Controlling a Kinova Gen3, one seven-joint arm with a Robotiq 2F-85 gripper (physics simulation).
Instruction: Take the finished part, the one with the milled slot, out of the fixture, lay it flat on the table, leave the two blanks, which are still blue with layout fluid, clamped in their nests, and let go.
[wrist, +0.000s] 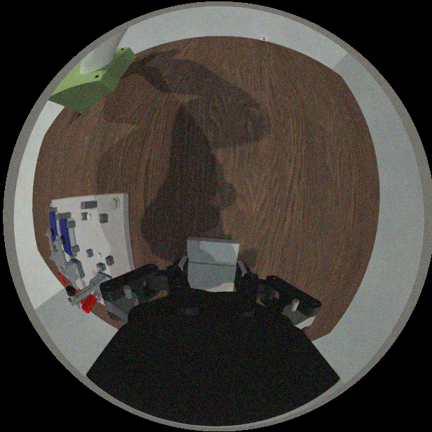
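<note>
The finished part (212, 276), a grey metal block with a line across its face, is between the fingertips of my gripper (211, 266). My gripper is shut on it and holds it above the brown wood table (300, 175); its underside is hidden, so its height is hard to tell. The fixture (117, 235) is a pale plate at the left. One blue blank (66, 236) and another blue blank (53, 224) sit in their nests at its far left, with clamps over them.
A toggle clamp (89, 290) with a red handle (89, 303) stands at the fixture's near corner, left of my gripper. A green block (95, 82) under the robot's pale base column (102, 56) is at the upper left. Shadows of the arm fall across the table's middle.
</note>
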